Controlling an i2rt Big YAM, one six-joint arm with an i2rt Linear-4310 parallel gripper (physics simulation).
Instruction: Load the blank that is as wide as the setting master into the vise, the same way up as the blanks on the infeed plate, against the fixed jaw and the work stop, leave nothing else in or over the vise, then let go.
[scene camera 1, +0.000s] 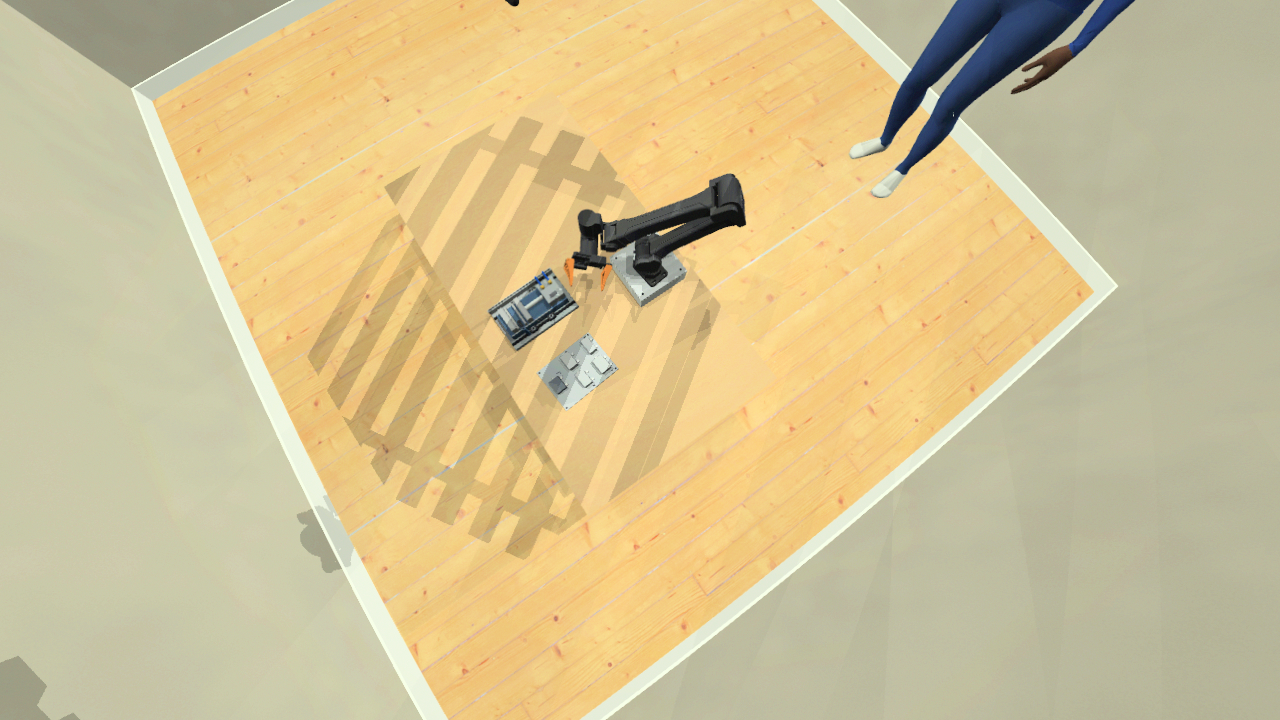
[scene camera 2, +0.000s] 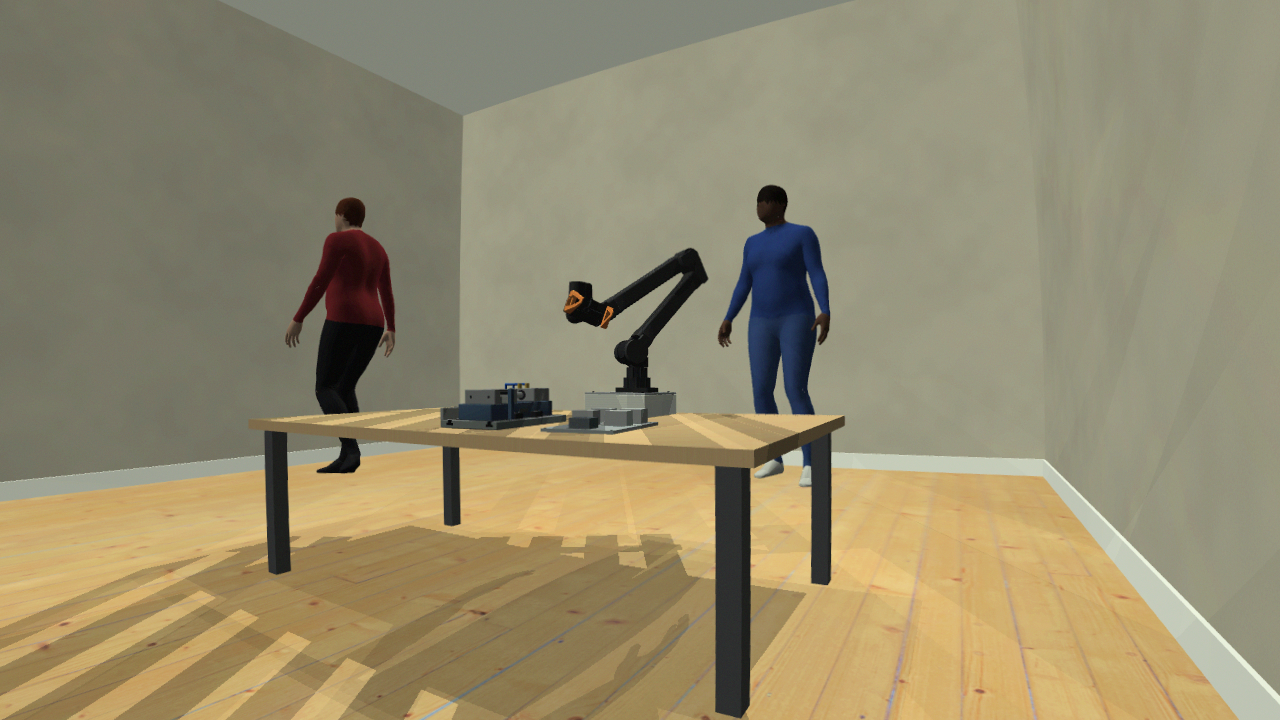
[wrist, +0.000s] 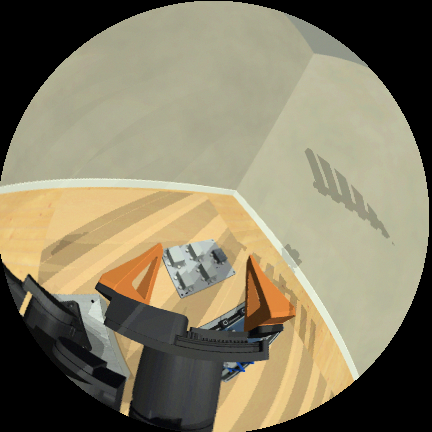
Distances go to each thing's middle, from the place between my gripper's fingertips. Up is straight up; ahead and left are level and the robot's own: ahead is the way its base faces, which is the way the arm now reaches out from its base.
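The grey infeed plate (scene camera 1: 575, 391) is 32 cm below my hand, and I find it 19 cm ahead of my hand and 11 cm to the left of it as well.
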